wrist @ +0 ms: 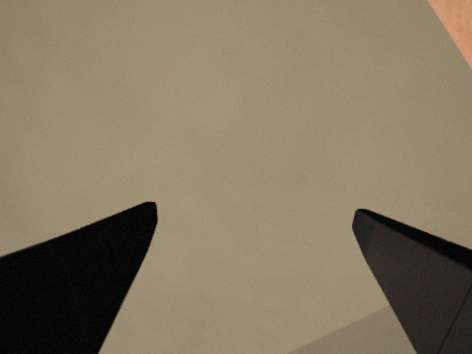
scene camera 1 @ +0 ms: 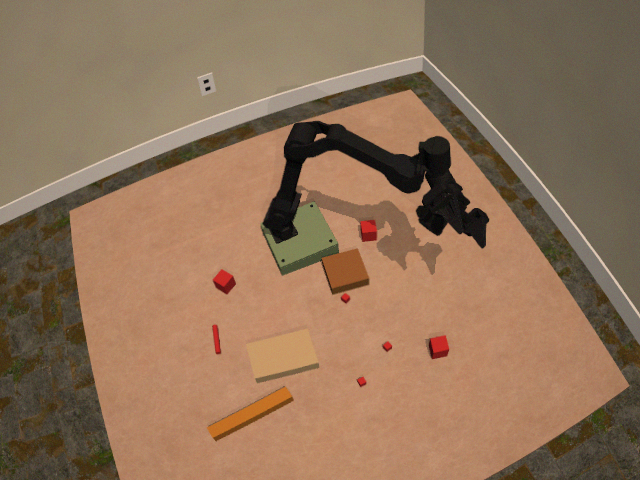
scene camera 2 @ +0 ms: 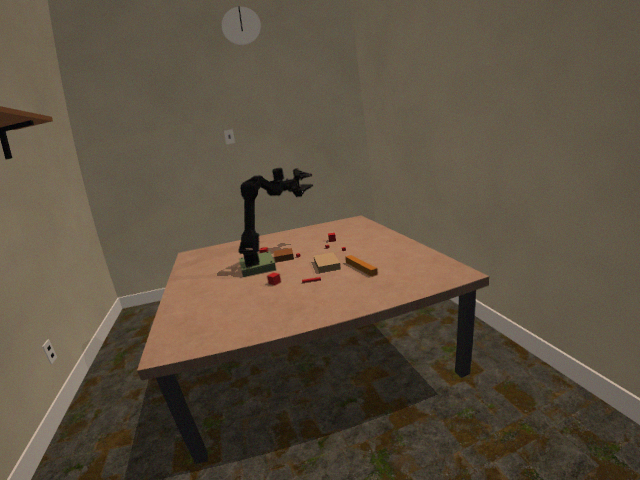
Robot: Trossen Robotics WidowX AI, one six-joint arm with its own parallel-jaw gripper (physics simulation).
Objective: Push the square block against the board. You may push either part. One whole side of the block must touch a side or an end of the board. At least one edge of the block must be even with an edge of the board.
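Frame: origin at the arm's base, x left, y back, z up, level; centimetres.
Seen in the pictures: gripper, fingertip midpoint: [wrist: 255, 215] [scene camera 1: 473, 240] [scene camera 2: 312, 180]; arm's base, origin of the base link: [scene camera 1: 283, 230] [scene camera 2: 252, 263].
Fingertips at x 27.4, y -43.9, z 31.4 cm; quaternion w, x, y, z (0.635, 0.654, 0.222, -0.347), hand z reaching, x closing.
Note:
Pixels of each thing's middle, then the offset from my fingertips to it.
- square block, body centre: [scene camera 1: 345, 271] [scene camera 2: 283, 255] dx -17.5, dy +26.2, dz -34.0 cm
- board, body centre: [scene camera 1: 282, 356] [scene camera 2: 326, 262] dx -41.6, dy +10.4, dz -34.0 cm
- orange bar, body centre: [scene camera 1: 250, 414] [scene camera 2: 360, 265] dx -54.8, dy -1.2, dz -34.0 cm
- red stick, body centre: [scene camera 1: 216, 339] [scene camera 2: 311, 279] dx -55.3, dy +22.1, dz -34.8 cm
The square block [scene camera 1: 344, 269] [scene camera 2: 283, 255] is brown and lies flat beside the arm's green base. The board [scene camera 1: 282, 354] [scene camera 2: 326, 262] is a pale tan rectangle, lying flat apart from the block, with bare table between them. In the first scene view it is below and left of the block. My gripper [scene camera 1: 472, 239] [scene camera 2: 311, 180] [wrist: 255, 215] is open and empty, raised high above the table, away from both parts. The wrist view shows wall between the fingertips; neither block nor board shows there.
An orange bar [scene camera 1: 250, 413] [scene camera 2: 361, 265] lies near the board. A red stick [scene camera 1: 216, 339] [scene camera 2: 311, 280] lies on its other side. Red cubes [scene camera 1: 438, 346] [scene camera 1: 224, 281] [scene camera 1: 368, 230] and small red cubes [scene camera 1: 345, 298] [scene camera 1: 387, 346] [scene camera 1: 361, 381] are scattered about. The green base [scene camera 1: 310, 237] adjoins the block.

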